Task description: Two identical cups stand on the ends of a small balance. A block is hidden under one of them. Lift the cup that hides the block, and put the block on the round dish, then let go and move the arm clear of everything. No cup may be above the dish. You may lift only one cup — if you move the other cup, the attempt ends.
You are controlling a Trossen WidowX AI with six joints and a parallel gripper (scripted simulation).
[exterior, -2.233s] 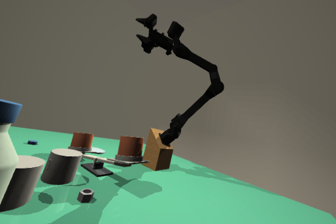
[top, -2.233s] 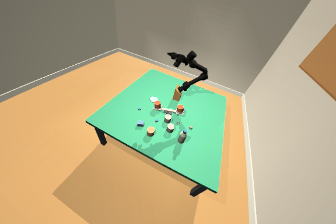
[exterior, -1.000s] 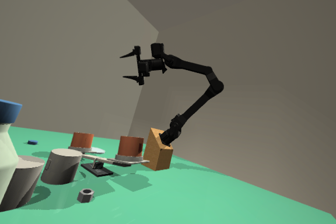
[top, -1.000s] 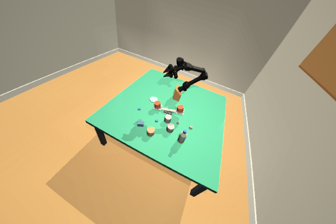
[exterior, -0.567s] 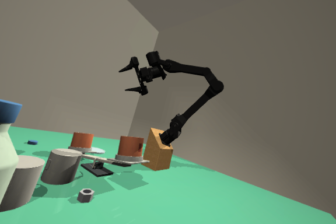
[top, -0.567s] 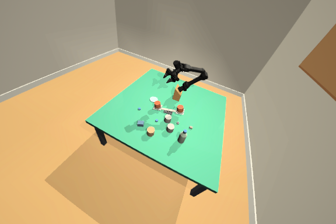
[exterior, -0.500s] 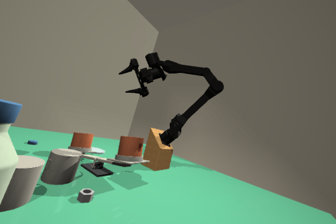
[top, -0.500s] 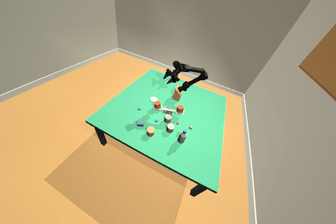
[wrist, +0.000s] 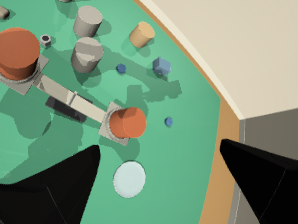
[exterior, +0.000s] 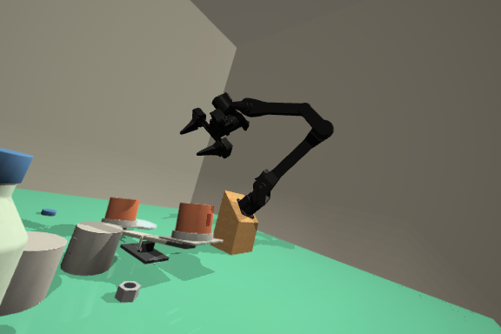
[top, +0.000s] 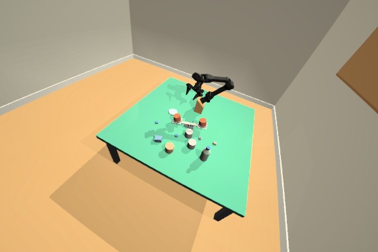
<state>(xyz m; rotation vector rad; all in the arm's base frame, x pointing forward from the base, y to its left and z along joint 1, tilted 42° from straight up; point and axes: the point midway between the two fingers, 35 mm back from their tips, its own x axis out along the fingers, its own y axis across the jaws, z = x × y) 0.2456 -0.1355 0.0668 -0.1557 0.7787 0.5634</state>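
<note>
My gripper tip is 10 cm short of the pale green block, 4 cm to the left of it and 24 cm above it. Also, from my gripper tip: balance 7 cm ahead, 9 cm to the left, 25 cm below; hex nut 15 cm ahead, 25 cm to the left, 28 cm below; pale round dish 1 cm behind, 16 cm to the right, 28 cm below.
</note>
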